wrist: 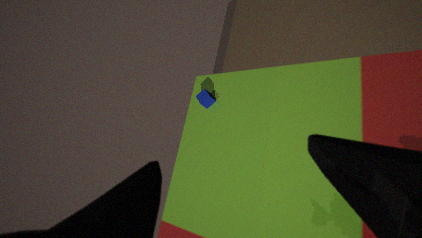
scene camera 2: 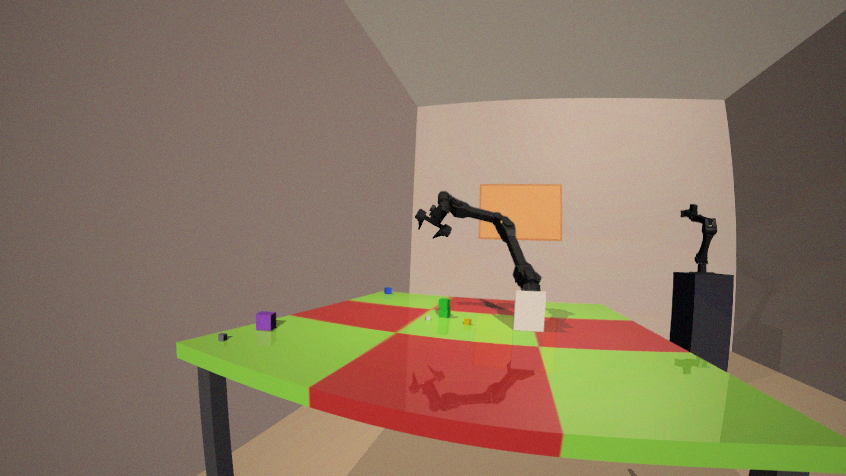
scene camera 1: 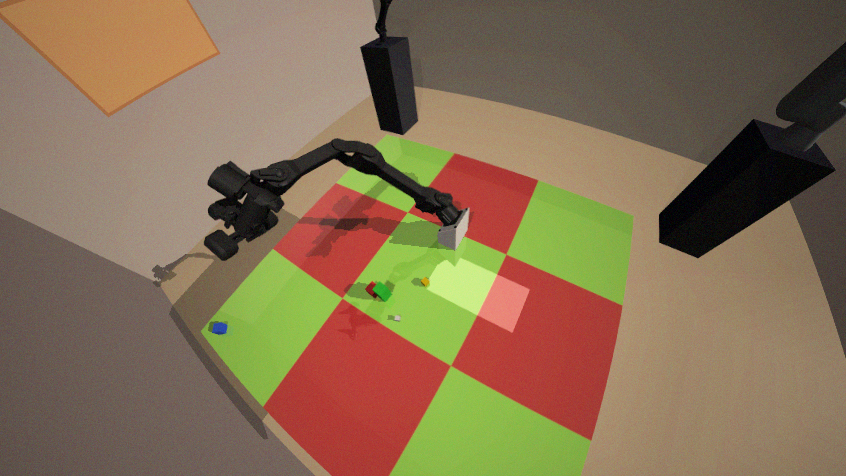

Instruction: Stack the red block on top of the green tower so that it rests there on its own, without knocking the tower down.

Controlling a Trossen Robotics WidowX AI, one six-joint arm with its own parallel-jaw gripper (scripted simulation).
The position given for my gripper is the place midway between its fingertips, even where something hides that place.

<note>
My gripper (scene camera 1: 235, 249) is open, with nothing in its grasp.
My gripper also shows in the wrist view (wrist: 235, 155).
</note>
